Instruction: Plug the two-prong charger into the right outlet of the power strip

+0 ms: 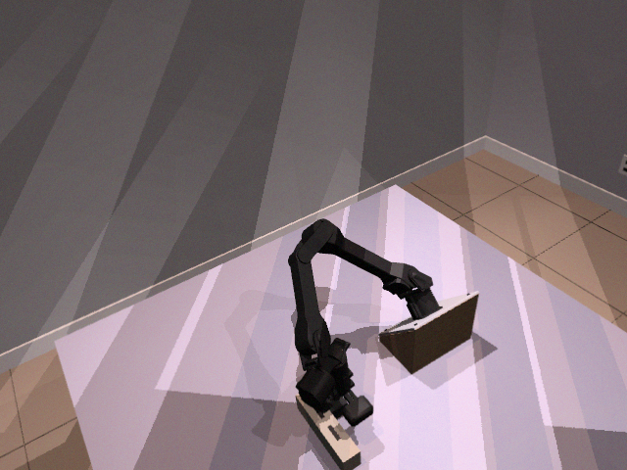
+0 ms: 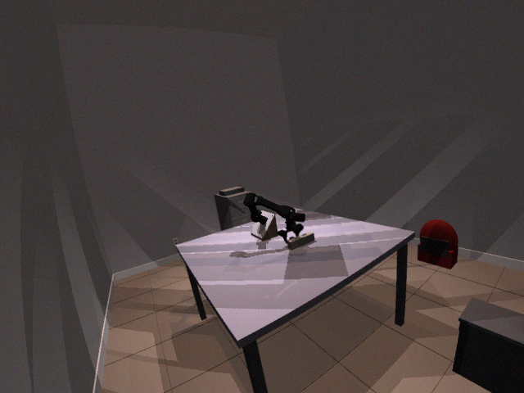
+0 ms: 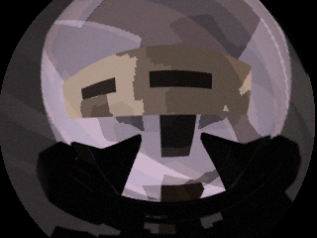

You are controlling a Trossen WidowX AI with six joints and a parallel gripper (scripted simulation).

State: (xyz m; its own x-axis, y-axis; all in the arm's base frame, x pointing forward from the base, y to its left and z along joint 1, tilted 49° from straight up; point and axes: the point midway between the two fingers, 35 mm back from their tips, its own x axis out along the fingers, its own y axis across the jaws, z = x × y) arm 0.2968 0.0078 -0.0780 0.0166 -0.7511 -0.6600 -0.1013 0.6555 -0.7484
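My gripper tip is 40 mm short of the dark two-prong charger and 10 mm below it.
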